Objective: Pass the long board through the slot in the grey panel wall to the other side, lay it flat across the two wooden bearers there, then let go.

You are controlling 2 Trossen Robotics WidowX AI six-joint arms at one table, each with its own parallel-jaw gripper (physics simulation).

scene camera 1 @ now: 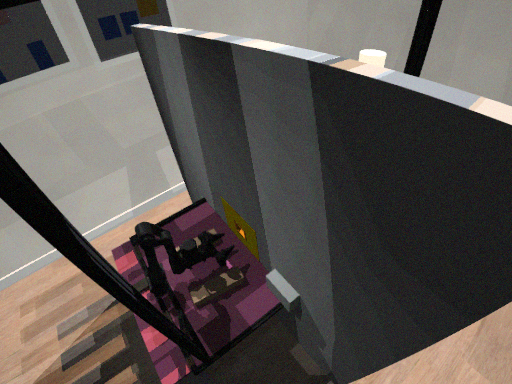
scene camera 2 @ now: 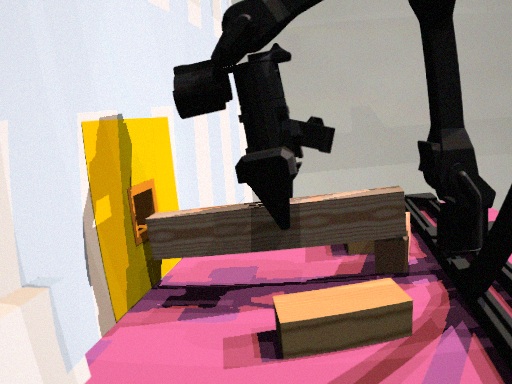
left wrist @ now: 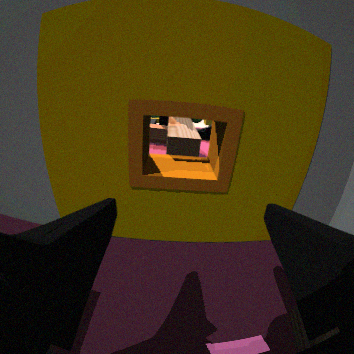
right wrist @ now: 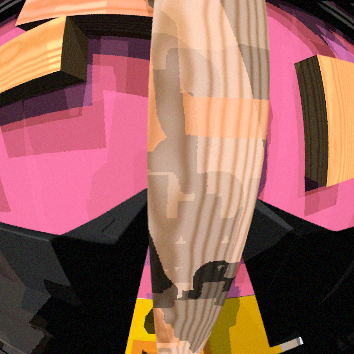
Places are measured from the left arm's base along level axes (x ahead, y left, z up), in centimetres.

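Pixels of known places: left gripper, fingertip midpoint: [scene camera 1: 229, 239] [left wrist: 194, 210]; right gripper, fingertip midpoint: [scene camera 2: 287, 224] [right wrist: 191, 197]; left arm's base, origin of the base link: [scene camera 1: 161, 288]; right arm's base, origin of the base link: [scene camera 2: 464, 246].
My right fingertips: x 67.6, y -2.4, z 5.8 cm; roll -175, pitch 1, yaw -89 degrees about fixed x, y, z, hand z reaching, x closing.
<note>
Ahead of a thing's pixels: the offset from my right fingertips to its top centre. "*": to the spot under its first point.
The long board {dx -1.6, dy +0.0, dz +3.5 cm} [scene camera 2: 340, 217] [right wrist: 210, 150] is nearly level above the pink mat. My right gripper [scene camera 2: 283, 217] [right wrist: 191, 197] is shut on it near mid-length. The board's front end is close to the orange-rimmed slot {* dx -19.1, dy +1.2, dz +6.4 cm} [scene camera 2: 144, 185] [left wrist: 136, 150] and shows through it in the left wrist view; whether it is inside is unclear. My left gripper [scene camera 1: 230, 241] [left wrist: 194, 210] is open and empty, facing the slot from the other side of the grey panel wall [scene camera 1: 285, 150]. There, one wooden bearer {dx -46.4, dy -11.9, dz -3.9 cm} [scene camera 1: 217, 287] lies on the mat; the other [scene camera 1: 182, 244] is partly hidden by the left arm.
A yellow plate [scene camera 1: 247, 245] [scene camera 2: 152, 135] [left wrist: 85, 100] surrounds the slot. On the right arm's side, wooden blocks {dx +6.4, dy -15.5, dz -3.9 cm} [scene camera 2: 345, 320] [right wrist: 340, 120] stand on the mat, another block {dx +14.7, dy +8.2, dz -3.3 cm} [scene camera 2: 391, 257] under the board's rear end. A grey block {* dx -27.6, dy -33.5, dz +2.3 cm} [scene camera 1: 283, 289] juts from the panel.
</note>
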